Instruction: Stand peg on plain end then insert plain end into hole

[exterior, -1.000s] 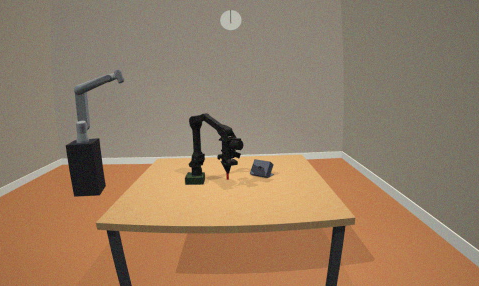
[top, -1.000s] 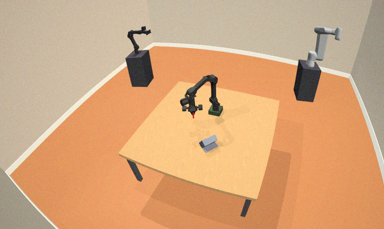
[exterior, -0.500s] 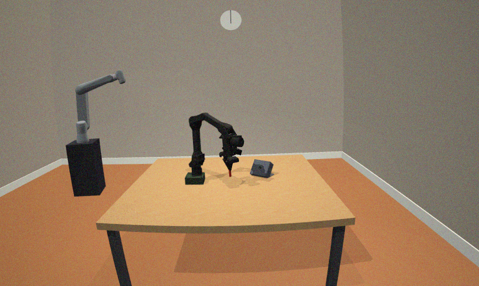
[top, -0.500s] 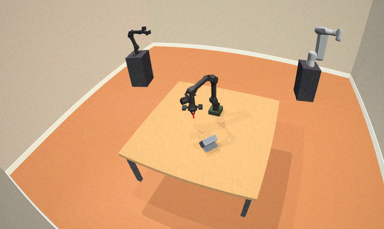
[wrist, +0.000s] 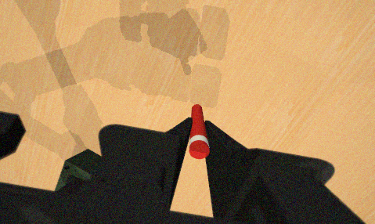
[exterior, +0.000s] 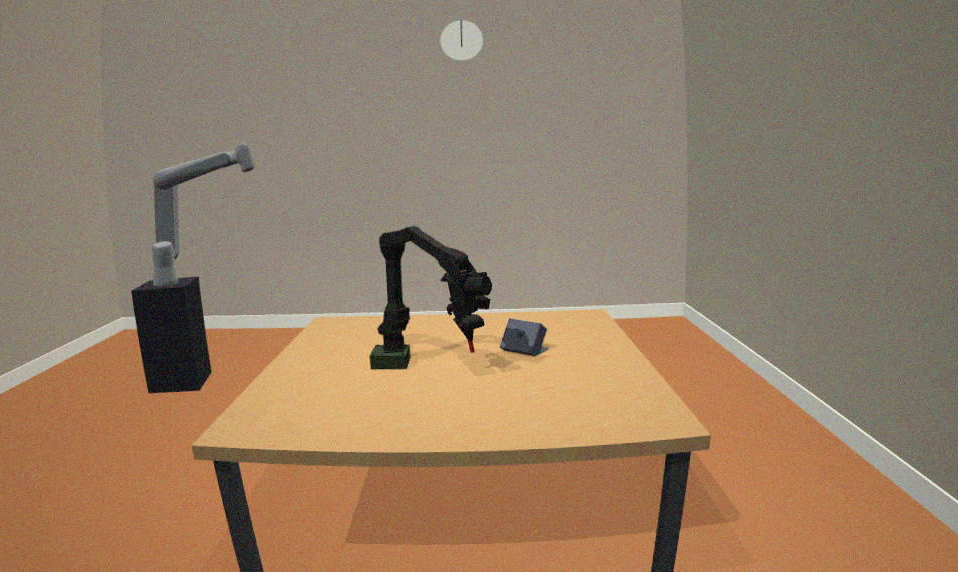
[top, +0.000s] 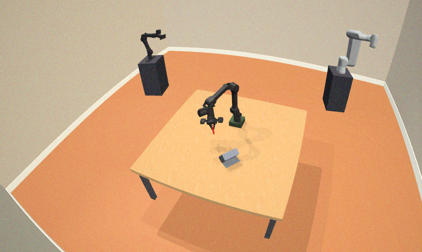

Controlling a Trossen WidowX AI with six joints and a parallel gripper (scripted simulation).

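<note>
My gripper tip is 220 mm short of the grey sloped panel, 170 mm to the right of it and 60 mm above it. Also, from my gripper tip: red peg 20 mm above.
</note>
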